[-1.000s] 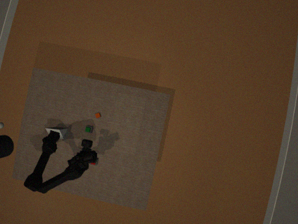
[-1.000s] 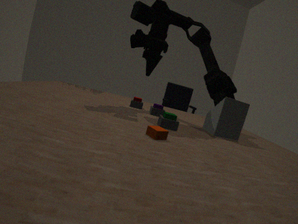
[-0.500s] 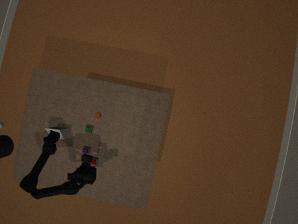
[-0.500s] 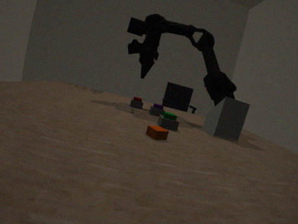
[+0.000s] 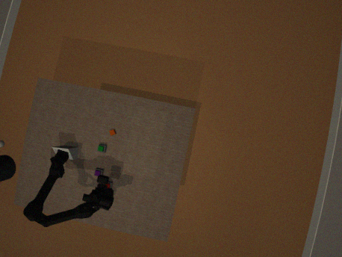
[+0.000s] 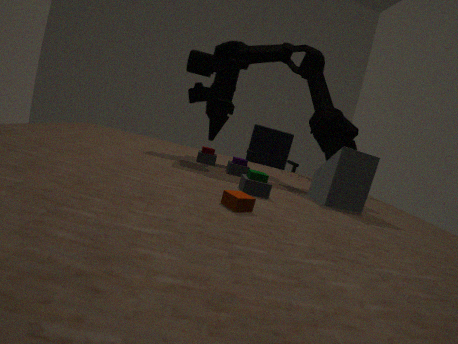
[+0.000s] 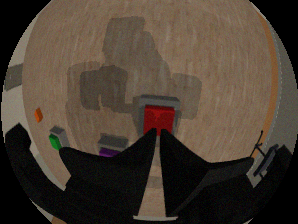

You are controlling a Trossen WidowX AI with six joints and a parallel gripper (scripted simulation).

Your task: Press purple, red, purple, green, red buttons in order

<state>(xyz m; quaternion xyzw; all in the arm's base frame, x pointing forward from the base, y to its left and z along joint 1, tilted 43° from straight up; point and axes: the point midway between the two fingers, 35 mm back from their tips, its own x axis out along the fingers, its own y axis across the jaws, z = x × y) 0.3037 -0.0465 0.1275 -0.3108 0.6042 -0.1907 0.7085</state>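
Right now the red button is 3 cm below my gripper tip. Also, from my gripper tip: orange block: 33 cm to the left, 8 cm behind, 5 cm below; green button: 22 cm to the left, 11 cm behind, 3 cm below; purple button: 8 cm behind, 6 cm to the left, 3 cm below.
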